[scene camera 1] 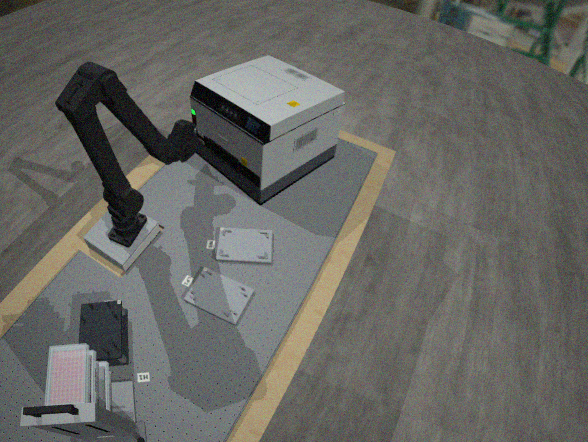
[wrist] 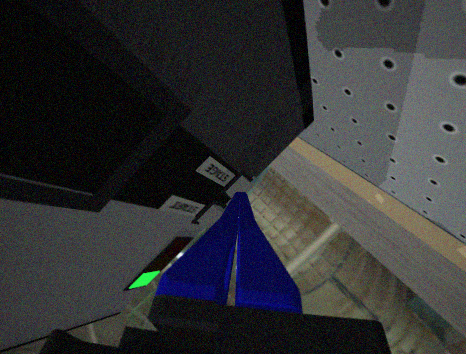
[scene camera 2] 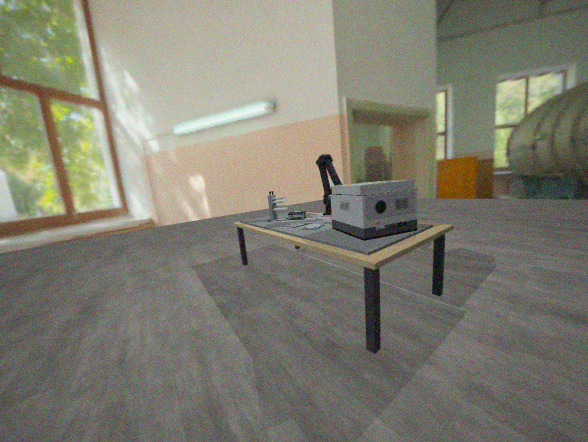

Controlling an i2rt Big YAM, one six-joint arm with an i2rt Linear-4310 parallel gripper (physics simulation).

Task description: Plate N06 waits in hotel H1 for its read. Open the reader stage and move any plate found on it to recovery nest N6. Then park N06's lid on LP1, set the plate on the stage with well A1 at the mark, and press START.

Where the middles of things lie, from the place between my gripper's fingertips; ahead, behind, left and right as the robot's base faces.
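The stage door [wrist: 75,119] is 140 mm ahead of my hand, and it sits 50 mm to the right of it and 10 mm above it. As for the reader [scene camera 2: 357,217], I find it 130 mm to the left of my hand, 40 mm above it and 230 mm ahead of it.
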